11 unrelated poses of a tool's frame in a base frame.
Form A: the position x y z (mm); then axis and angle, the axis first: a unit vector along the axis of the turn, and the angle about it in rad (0 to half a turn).
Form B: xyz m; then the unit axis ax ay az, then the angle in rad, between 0 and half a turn. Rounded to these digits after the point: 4 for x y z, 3 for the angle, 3 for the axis.
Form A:
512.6, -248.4, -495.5, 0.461, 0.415, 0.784, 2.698
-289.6, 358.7, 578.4, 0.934, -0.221, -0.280, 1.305
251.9, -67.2, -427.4, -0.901, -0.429, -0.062, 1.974
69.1, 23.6, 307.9, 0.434, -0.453, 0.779, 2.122
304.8, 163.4, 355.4, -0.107, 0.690, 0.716, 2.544
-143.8, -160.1, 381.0, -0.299, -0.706, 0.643, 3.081
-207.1, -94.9, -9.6, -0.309, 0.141, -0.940, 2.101
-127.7, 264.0, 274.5, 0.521, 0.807, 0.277, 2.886
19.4, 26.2, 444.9, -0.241, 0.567, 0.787, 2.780
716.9, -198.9, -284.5, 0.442, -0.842, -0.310, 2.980
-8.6, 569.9, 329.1, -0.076, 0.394, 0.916, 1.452
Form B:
0.5126, -0.2484, -0.4955, 0.461, 0.415, 0.784, 2.698
-0.2896, 0.3587, 0.5784, 0.934, -0.221, -0.280, 1.305
0.2519, -0.0672, -0.4274, -0.901, -0.429, -0.062, 1.974
0.0691, 0.0236, 0.3079, 0.434, -0.453, 0.779, 2.122
0.3048, 0.1634, 0.3554, -0.107, 0.690, 0.716, 2.544
-0.1438, -0.1601, 0.3810, -0.299, -0.706, 0.643, 3.081
-0.2071, -0.0949, -0.0096, -0.309, 0.141, -0.940, 2.101
-0.1277, 0.2640, 0.2745, 0.521, 0.807, 0.277, 2.886
0.0194, 0.0262, 0.4449, -0.241, 0.567, 0.787, 2.780
0.7169, -0.1989, -0.2845, 0.442, -0.842, -0.310, 2.980
-0.0086, 0.5699, 0.3291, -0.076, 0.394, 0.916, 1.452

